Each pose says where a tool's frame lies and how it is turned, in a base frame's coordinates. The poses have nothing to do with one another.
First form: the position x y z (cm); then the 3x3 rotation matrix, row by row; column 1 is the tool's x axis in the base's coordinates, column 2 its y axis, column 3 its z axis. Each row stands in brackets.
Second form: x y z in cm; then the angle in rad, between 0 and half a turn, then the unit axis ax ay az. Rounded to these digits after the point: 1 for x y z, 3 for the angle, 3 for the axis.
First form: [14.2, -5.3, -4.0], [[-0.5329, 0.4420, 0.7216], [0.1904, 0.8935, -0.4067], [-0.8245, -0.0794, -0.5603]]
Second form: 14.2, -5.3, -4.0, 2.214, 0.205, 0.966, -0.157
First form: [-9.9, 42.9, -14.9], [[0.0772, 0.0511, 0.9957], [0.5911, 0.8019, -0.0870], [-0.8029, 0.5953, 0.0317]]
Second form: -9.9, 42.9, -14.9, 1.615, 0.341, 0.900, 0.270
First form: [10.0, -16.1, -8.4], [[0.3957, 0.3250, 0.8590], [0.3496, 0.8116, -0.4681], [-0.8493, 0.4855, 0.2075]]
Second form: 10.0, -16.1, -8.4, 1.362, 0.487, 0.873, 0.013
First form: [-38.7, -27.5, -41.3], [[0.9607, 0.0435, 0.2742], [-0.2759, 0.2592, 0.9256], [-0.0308, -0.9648, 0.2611]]
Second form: -38.7, -27.5, -41.3, 1.328, -0.974, 0.157, -0.165
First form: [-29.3, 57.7, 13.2], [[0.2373, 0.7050, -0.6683], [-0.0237, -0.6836, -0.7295], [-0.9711, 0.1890, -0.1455]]
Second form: -29.3, 57.7, 13.2, 2.491, 0.758, 0.250, -0.602
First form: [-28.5, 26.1, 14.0], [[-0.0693, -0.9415, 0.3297], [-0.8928, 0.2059, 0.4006], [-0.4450, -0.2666, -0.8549]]
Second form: -28.5, 26.1, 14.0, 2.604, -0.652, 0.757, 0.048
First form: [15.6, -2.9, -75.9], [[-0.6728, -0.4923, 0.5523], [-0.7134, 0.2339, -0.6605], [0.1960, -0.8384, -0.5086]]
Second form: 15.6, -2.9, -75.9, 2.912, -0.390, 0.782, -0.485
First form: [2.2, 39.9, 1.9], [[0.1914, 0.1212, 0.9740], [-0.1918, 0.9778, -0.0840], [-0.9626, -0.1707, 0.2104]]
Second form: 2.2, 39.9, 1.9, 1.380, -0.044, 0.986, -0.159
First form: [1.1, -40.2, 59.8], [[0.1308, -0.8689, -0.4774], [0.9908, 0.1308, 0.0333], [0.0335, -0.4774, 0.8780]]
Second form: 1.1, -40.2, 59.8, 1.501, -0.256, -0.256, 0.932
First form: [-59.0, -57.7, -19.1], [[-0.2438, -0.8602, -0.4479], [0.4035, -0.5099, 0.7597], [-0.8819, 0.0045, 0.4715]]
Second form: -59.0, -57.7, -19.1, 2.267, -0.492, 0.283, 0.823
